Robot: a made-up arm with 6 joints.
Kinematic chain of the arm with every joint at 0, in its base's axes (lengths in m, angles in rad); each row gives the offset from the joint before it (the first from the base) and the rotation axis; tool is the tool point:
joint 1: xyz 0 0 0.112 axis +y
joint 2: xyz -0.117 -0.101 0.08 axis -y
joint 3: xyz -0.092 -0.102 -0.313 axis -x
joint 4: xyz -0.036 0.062 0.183 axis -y
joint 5: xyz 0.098 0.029 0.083 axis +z
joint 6: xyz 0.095 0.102 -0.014 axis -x
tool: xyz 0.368 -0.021 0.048
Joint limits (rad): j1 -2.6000..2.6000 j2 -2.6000..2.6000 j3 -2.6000..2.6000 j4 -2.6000..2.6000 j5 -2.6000..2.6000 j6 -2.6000..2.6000
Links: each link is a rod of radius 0.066 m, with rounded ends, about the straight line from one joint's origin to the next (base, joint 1, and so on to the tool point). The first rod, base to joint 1, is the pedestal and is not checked.
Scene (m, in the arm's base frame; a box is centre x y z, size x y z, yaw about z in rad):
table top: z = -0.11
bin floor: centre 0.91 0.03 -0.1 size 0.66 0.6 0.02 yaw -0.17
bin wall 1: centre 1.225 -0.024 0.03 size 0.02 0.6 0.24 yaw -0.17
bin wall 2: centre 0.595 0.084 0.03 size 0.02 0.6 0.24 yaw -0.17
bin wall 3: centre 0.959 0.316 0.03 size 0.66 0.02 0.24 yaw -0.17
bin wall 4: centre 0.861 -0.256 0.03 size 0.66 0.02 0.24 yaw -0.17
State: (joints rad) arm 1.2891 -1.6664 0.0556 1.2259 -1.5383 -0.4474
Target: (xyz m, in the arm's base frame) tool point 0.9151 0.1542 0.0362
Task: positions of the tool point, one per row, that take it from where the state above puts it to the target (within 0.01 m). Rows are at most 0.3 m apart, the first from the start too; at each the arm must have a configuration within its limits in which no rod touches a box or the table.
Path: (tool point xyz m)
1: 0.2293 -0.3914 0.0886
2: 0.2411 -0.1790 0.0542
3: 0.2250 0.0550 0.0983
4: 0.1489 0.2727 0.2105
5: -0.0045 0.4357 0.3596
6: -0.2302 0.5129 0.5035
7: -0.1027 0.5006 0.6189
8: 0.0623 0.4778 0.6921
9: 0.2498 0.4449 0.7123
10: 0.4420 0.4023 0.6740
11: 0.6202 0.3509 0.5778
12: 0.7670 0.2915 0.4309
13: 0.8684 0.2255 0.2452
14: 0.9151 0.1542 0.0362

